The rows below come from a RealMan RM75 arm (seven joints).
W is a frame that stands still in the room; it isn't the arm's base.
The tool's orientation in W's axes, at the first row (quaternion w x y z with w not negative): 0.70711, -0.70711, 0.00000, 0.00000
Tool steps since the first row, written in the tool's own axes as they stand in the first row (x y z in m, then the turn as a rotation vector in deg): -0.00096, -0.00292, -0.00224, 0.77, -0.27, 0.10; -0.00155, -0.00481, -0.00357, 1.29, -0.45, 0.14; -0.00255, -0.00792, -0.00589, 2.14, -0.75, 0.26; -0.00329, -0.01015, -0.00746, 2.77, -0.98, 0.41; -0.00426, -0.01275, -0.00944, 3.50, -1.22, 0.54; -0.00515, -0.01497, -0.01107, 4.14, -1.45, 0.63; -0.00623, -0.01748, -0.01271, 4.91, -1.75, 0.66; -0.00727, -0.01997, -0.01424, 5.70, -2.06, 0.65
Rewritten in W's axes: -0.00096, -0.00224, 0.00292, 0.77, 0.10, 0.27; -0.00155, -0.00357, 0.00481, 1.29, 0.14, 0.45; -0.00255, -0.00589, 0.00792, 2.14, 0.26, 0.75; -0.00329, -0.00746, 0.01015, 2.77, 0.41, 0.98; -0.00426, -0.00944, 0.01275, 3.50, 0.54, 1.22; -0.00515, -0.01107, 0.01497, 4.14, 0.63, 1.45; -0.00623, -0.01271, 0.01748, 4.91, 0.66, 1.75; -0.00727, -0.01424, 0.01997, 5.70, 0.65, 2.06
